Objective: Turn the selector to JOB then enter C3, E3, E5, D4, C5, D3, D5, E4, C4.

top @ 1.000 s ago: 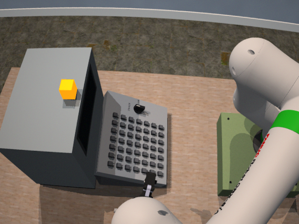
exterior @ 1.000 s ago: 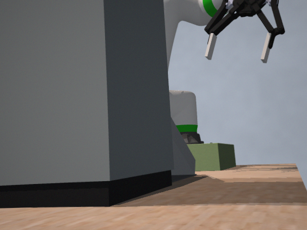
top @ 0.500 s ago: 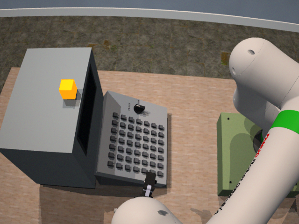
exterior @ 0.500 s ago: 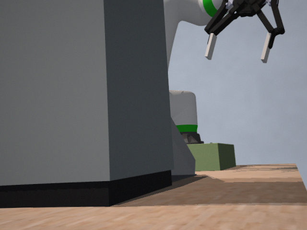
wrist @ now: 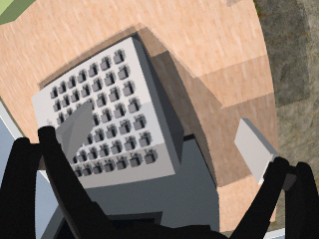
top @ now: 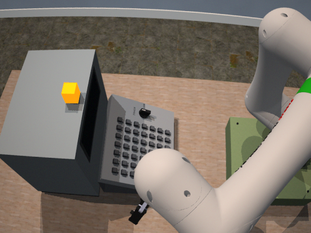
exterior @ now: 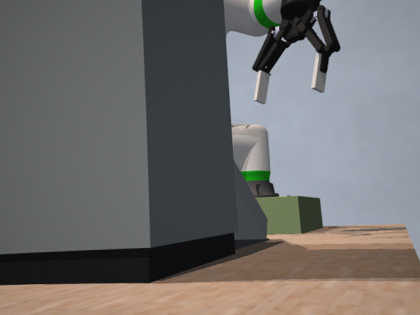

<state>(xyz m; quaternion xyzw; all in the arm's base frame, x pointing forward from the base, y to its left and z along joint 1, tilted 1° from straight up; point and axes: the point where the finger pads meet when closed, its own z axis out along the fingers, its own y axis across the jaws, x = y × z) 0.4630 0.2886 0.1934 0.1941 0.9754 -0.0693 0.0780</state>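
The C3 key is 10 cm ahead of my hand, 17 cm to the right of it and 16 cm below it. Also, from my hand: black selector knob (10 cm ahead, 37 cm to the right, 17 cm below); then grey keypad (10 cm ahead, 25 cm to the right, 22 cm below).
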